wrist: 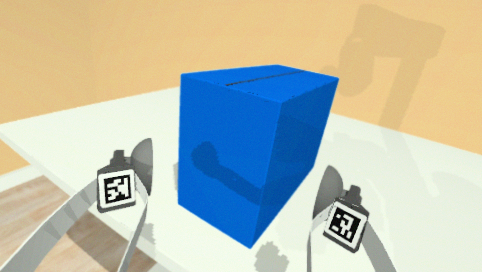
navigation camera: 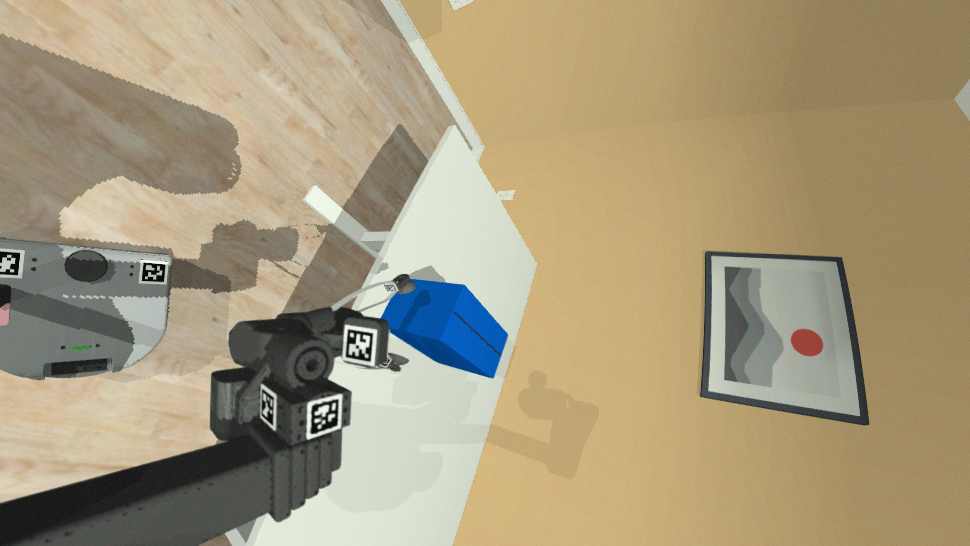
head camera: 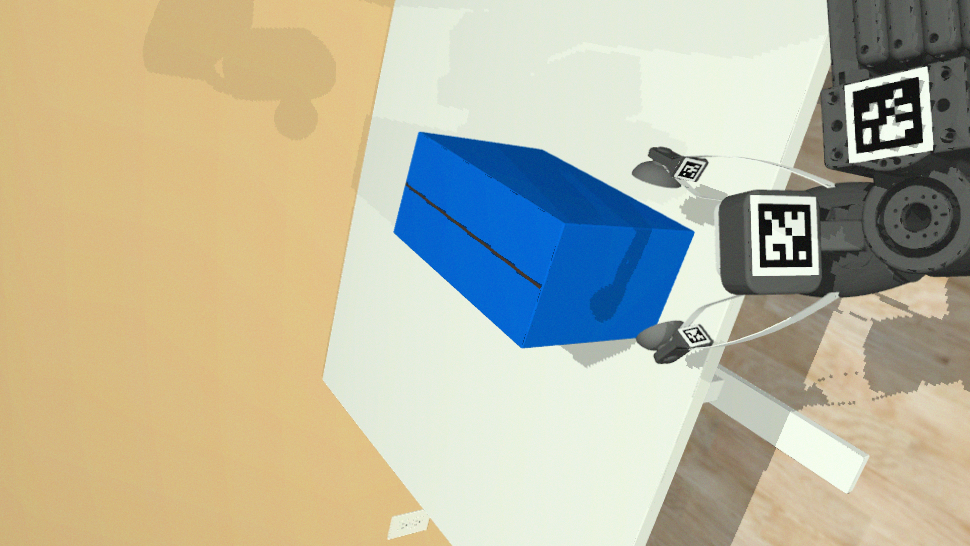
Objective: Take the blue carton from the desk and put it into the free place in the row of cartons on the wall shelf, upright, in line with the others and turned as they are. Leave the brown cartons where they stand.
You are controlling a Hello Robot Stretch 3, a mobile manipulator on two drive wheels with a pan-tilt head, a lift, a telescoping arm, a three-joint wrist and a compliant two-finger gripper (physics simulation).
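Where they show: gripper, fingertip midpoint: (wrist: pixel 236 171) (navigation camera: pixel 406 322) (head camera: pixel 644 256); robot's base, link origin: (navigation camera: pixel 87 264).
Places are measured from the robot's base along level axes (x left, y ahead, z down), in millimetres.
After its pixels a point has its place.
The blue carton (head camera: pixel 502 203) {y -79, x -526, z -900 mm} (navigation camera: pixel 420 318) {y -24, x -463, z -831 mm} (wrist: pixel 225 125) {y -6, x -473, z -861 mm} stands on the white desk (head camera: pixel 543 440) {y 185, x -678, z -720 mm} (navigation camera: pixel 475 217) {y 256, x -785, z -720 mm} (wrist: pixel 75 125) {y 343, x -694, z -720 mm}, with a dark strip along its top. It is turned at an angle to my gripper (head camera: pixel 657 254) {y -24, x -404, z -853 mm} (navigation camera: pixel 402 322) {y -24, x -404, z -853 mm} (wrist: pixel 236 179) {y -24, x -404, z -853 mm}, with a vertical edge facing it in the wrist view. The gripper is open, low over the desk at the carton's near end. One fingertip is on each side of that end, and the fingers hold nothing. How far the carton reaches between the fingertips is hard to tell. The wall shelf and the brown cartons do not show in these views.
The tan wall (head camera: pixel 169 305) {y 9, x -1284, z -1017 mm} (navigation camera: pixel 610 203) {y 492, x -1503, z -1002 mm} (wrist: pixel 150 40) {y 522, x -1517, z -848 mm} runs behind the desk, with a framed picture (navigation camera: pixel 780 339) {y -38, x -1237, z -1635 mm} on it. A white desk leg (head camera: pixel 821 454) (navigation camera: pixel 325 203) sticks out below the desk's front edge. My base (navigation camera: pixel 128 325) {y -140, x -87, z -160 mm} stands on the wooden floor, and my arm (navigation camera: pixel 135 488) {y -82, x -32, z -1005 mm} reaches over the desk.
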